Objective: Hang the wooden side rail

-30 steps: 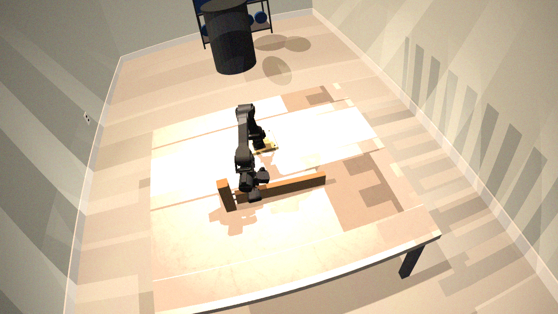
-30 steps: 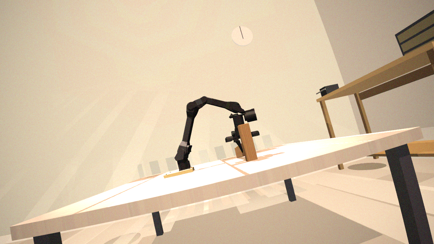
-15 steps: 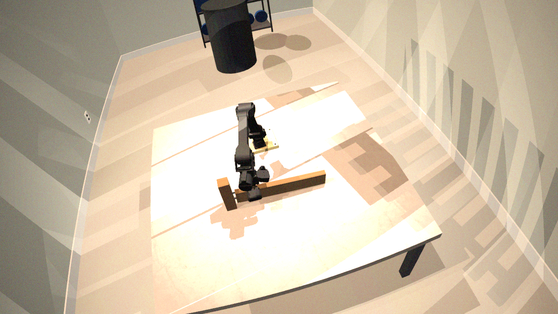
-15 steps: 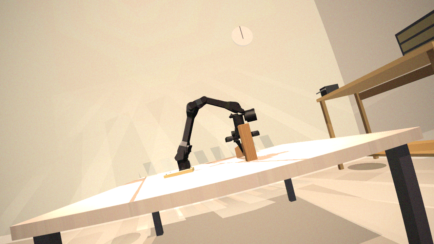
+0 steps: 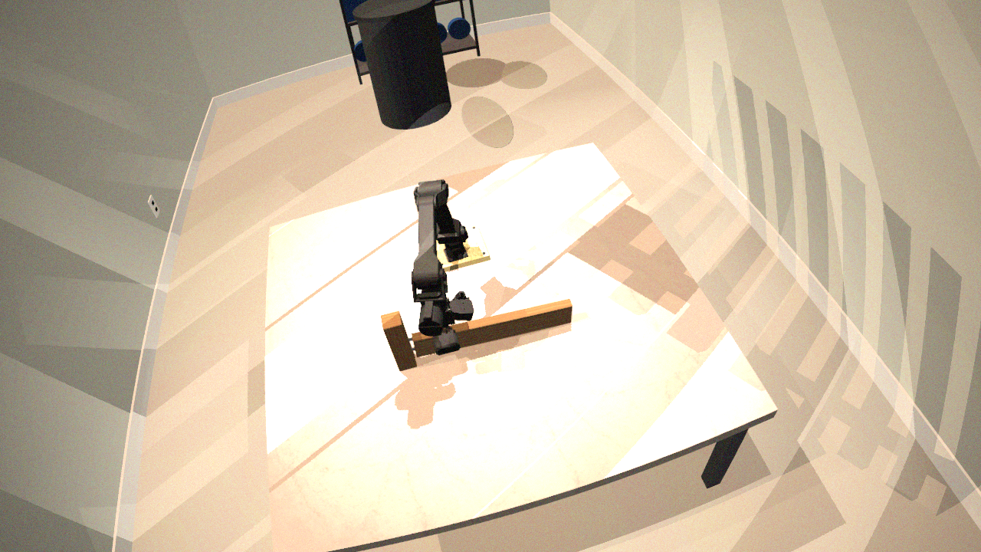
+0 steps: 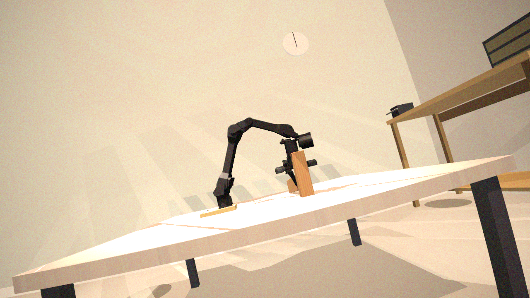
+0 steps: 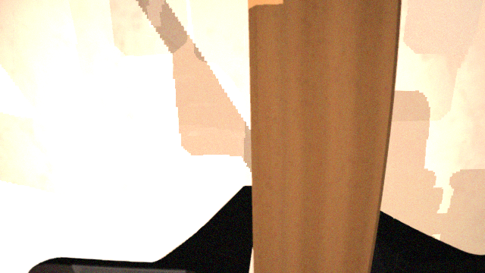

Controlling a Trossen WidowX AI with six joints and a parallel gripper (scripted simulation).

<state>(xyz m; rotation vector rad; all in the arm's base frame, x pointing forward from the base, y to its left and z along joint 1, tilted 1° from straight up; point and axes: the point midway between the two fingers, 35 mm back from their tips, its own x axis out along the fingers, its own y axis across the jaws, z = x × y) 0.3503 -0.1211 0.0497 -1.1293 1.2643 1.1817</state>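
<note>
The headboard post is 1 cm behind my gripper tip, 12 cm to the right of it and 4 cm above it.
</note>
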